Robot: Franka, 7 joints.
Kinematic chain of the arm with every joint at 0, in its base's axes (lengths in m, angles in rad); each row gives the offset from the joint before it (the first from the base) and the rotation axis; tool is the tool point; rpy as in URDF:
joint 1: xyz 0 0 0.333 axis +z
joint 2: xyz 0 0 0 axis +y
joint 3: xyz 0 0 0.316 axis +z
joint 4: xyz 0.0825 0 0 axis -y
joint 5: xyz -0.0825 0 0.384 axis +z
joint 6: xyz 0 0 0 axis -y
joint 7: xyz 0.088 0 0 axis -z
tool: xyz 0 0 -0.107 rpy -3.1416 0 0
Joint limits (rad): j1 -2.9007..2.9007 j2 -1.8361..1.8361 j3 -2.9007..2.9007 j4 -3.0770..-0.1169 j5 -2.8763..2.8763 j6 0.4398..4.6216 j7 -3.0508..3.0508
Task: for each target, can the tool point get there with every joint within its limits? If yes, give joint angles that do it. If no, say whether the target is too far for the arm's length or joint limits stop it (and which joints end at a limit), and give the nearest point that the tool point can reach.
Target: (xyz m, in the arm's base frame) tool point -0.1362 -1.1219 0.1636
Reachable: no: too far | nearest point -0.1022 -0.8422 0.2058 | short by 0.285 m
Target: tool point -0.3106 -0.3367 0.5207
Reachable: yes | joints 2.4620 -1.4839 1.1385 -2.4013 -1.6052 2.5936 2.5206
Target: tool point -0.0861 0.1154 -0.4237
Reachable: no: joint limits stop it (at a limit: joint 2) | nearest point -0.0969 0.1299 -0.3467 | short by 0.079 m
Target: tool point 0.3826 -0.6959 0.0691
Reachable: yes | joints -1.2985 1.4588 0.5691 -0.7792 -1.4261 2.1942 2.4690
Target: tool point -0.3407 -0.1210 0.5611
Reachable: yes | joints -1.2893 -1.0648 -0.7091 -2.4498 1.4651 4.1128 2.5829
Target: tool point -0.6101 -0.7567 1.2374
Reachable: no: too far | nearest point -0.3942 -0.4889 0.9174 | short by 0.470 m
